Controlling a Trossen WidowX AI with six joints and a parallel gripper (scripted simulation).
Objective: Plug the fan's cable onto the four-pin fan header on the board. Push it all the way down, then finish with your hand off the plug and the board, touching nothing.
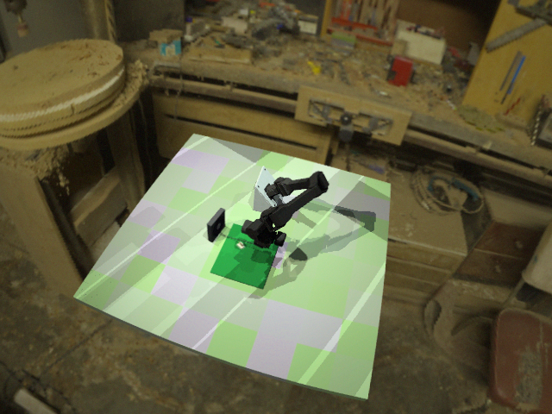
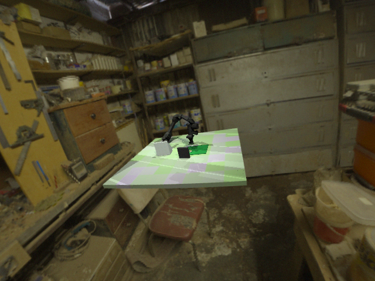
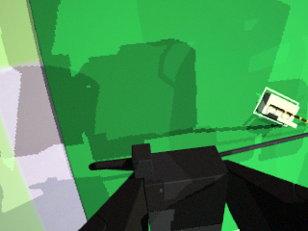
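Now: the green board 9 cm below my gripper tip, 5 cm to the right of it and 3 cm ahead of it. Round my gripper tip: black fan (23 cm to the right, 2 cm below, 2 cm behind); then fan plug (1 cm behind); then white four-pin header (10 cm to the right, 8 cm below).
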